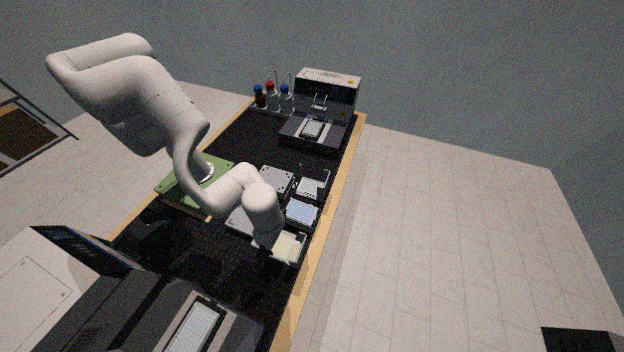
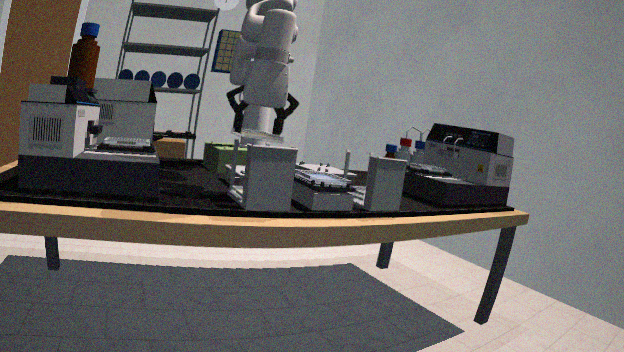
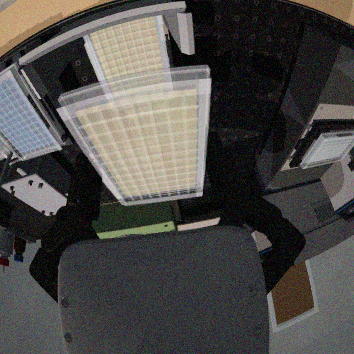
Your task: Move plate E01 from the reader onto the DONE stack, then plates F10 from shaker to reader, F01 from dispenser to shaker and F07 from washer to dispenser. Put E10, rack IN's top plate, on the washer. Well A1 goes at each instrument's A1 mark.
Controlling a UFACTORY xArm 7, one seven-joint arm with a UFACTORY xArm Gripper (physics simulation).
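Places are measured from the arm's base along level axes (x ahead, y left, z up), in centimetres.
Where they show: gripper, fingertip midpoint: (image 1: 275, 240) (image 2: 256, 134) (image 3: 147, 153); arm's base at its link origin: (image 1: 201, 173).
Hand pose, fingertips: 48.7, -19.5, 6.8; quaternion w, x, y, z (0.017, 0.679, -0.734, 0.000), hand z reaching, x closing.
Things, the pixels of their top centre, and the offset from my fingertips, as dx, dy, dz. "pt": a spot on its surface instead.
- clear-lidded plate with yellow wells, top centre: (image 3: 149, 167) (image 2: 256, 130) (image 1: 273, 238) -0.6, +0.0, +0.8
- yellow-welled plate at its top centre: (image 3: 130, 63) (image 1: 285, 248) +1.9, +1.0, -12.3
- blue-welled plate at its top centre: (image 3: 13, 124) (image 2: 321, 174) (image 1: 300, 210) +2.8, +16.0, -7.6
- second rack at a spot on its surface: (image 2: 385, 182) pt +9.8, +29.5, -7.5
- white plate at its top centre: (image 2: 370, 191) (image 1: 311, 186) +3.0, +31.2, -11.0
- flat grey device at its top centre: (image 3: 44, 205) (image 2: 322, 164) (image 1: 270, 176) -16.7, +28.4, -7.5
My gripper (image 1: 265, 253) (image 2: 258, 131) (image 3: 147, 153) is shut on a clear-lidded plate with yellow wells (image 2: 258, 136) (image 3: 145, 140), its black fingers at the two sides. The held plate hangs about level, low above the near rack (image 2: 270, 177) (image 3: 186, 32). Another yellow-welled plate (image 3: 129, 45) lies in that rack, partly hidden under the held one. A blue-welled plate (image 1: 301, 211) (image 2: 325, 179) (image 3: 22, 117) sits on a block beside the rack. Pale plates sit on the large near instrument (image 1: 195, 325) and the far bottle instrument (image 1: 313, 129). Plate names and A1 marks are unreadable.
A second rack (image 2: 385, 182) with a white plate (image 1: 309, 188) stands beyond the blue plate. A flat grey device (image 1: 276, 180) (image 3: 35, 192) is behind it. Capped bottles (image 1: 271, 97) stand by the far instrument (image 1: 327, 82) (image 2: 470, 150). A green base plate (image 1: 172, 182) (image 3: 135, 230) lies under the arm.
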